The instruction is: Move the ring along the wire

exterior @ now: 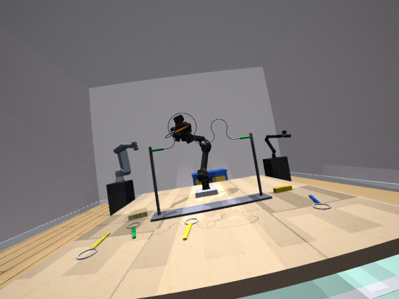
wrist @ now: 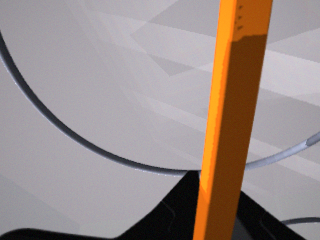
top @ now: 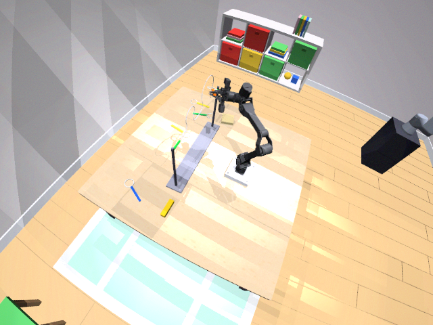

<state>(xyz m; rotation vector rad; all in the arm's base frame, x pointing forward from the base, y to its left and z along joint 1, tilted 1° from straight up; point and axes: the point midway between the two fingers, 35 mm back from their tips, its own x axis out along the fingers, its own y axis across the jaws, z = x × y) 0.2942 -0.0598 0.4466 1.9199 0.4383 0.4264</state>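
Now: the orange-handled ring 80 mm to the right of my gripper tip, 40 mm below it and 10 mm ahead of it. From my gripper tip the other things lie so: blue-handled ring: 510 mm to the left, 490 mm below, 220 mm ahead; yellow block: 510 mm to the left, 480 mm below, 50 mm behind; tan block: 480 mm below, 380 mm to the right, 20 mm behind.
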